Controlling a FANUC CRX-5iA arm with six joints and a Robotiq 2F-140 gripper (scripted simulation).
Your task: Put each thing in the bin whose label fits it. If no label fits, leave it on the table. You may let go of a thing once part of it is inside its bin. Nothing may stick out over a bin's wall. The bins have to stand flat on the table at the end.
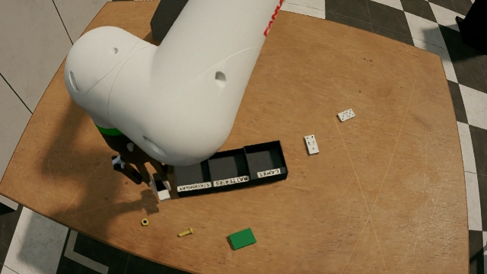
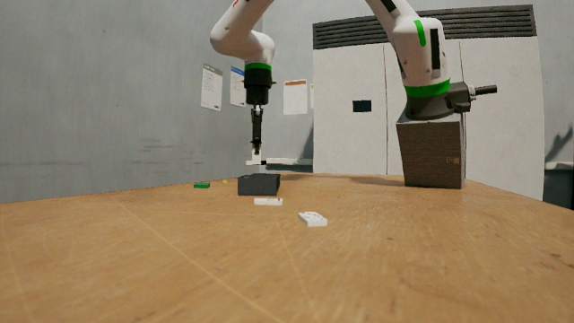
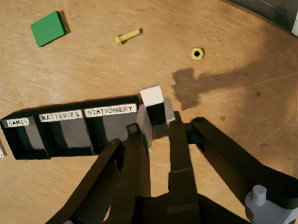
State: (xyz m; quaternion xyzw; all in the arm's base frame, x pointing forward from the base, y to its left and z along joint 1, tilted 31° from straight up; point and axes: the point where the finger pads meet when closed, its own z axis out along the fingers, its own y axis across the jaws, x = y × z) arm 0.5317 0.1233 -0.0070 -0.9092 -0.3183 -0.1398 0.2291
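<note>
Right now the flat green block is 4 cm ahead of my hand, 20 cm to the left of it and 9 cm below it. The rest, counted from my hand: yellow bolt: 6 cm ahead, 8 cm to the left, 9 cm below; yellow nut: 9 cm ahead, 2 cm to the right, 9 cm below; black three-part bin tray: 11 cm behind, 12 cm to the left, 7 cm below.
</note>
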